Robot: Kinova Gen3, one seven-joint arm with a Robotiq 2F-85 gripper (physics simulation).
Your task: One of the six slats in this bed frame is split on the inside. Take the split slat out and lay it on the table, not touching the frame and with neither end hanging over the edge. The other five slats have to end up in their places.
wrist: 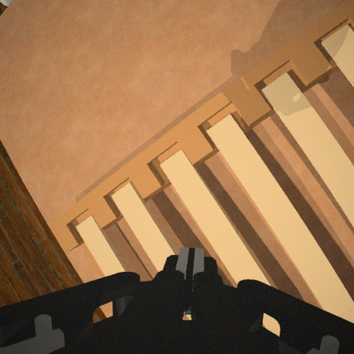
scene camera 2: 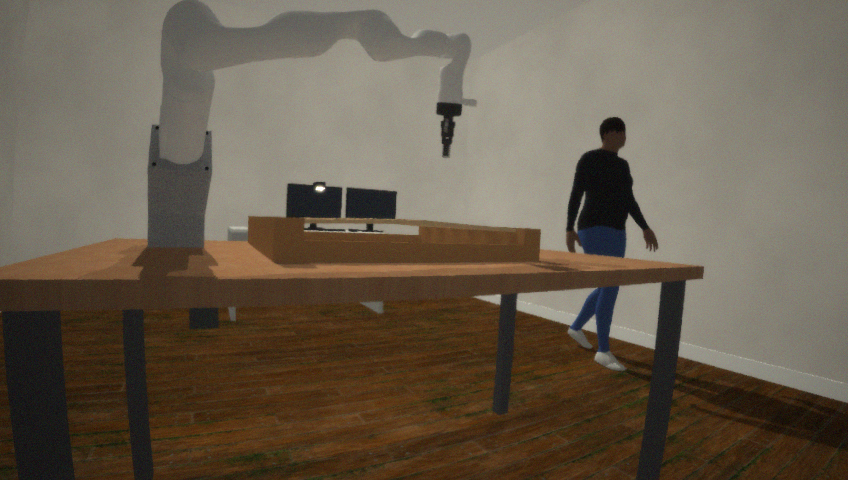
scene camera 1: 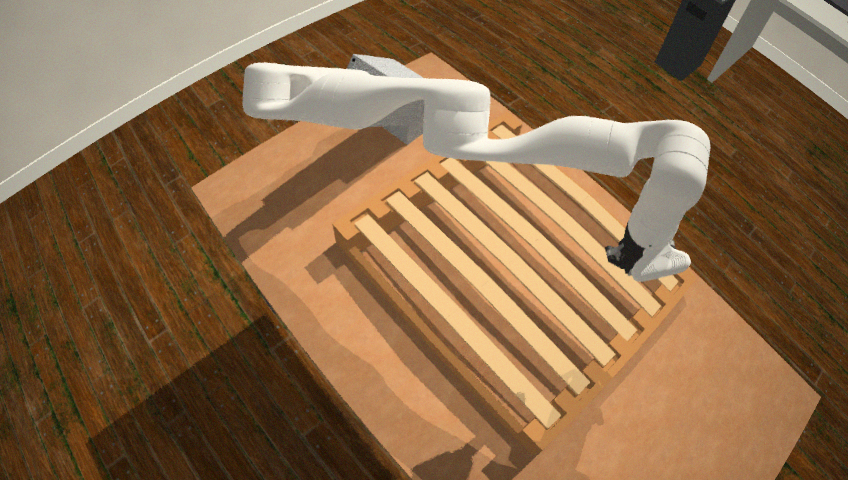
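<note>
The wooden bed frame (scene camera 1: 535, 437) (scene camera 2: 392, 252) (wrist: 200, 141) stands on the table. All six pale slats lie across it side by side, their near ends in the notches of the end rail. They include the outer slat (scene camera 1: 452, 316) at the lower left in scene camera 1 and a middle slat (wrist: 200, 197) in the wrist view. No split shows on any slat; their insides are hidden. My gripper (scene camera 1: 612, 254) (scene camera 2: 445, 153) (wrist: 191, 262) is shut and empty, pointing down well above the frame. In the wrist view its fingertips appear between two slats.
The table (scene camera 1: 714, 356) (scene camera 2: 178, 291) (wrist: 100, 100) extends beyond the notched end rail. My grey base mount (scene camera 2: 178, 205) stands at its other end. My arm hides parts of the far slats in scene camera 1. A person (scene camera 2: 602, 190) and two monitors (scene camera 2: 314, 202) (scene camera 2: 371, 204) are behind the table.
</note>
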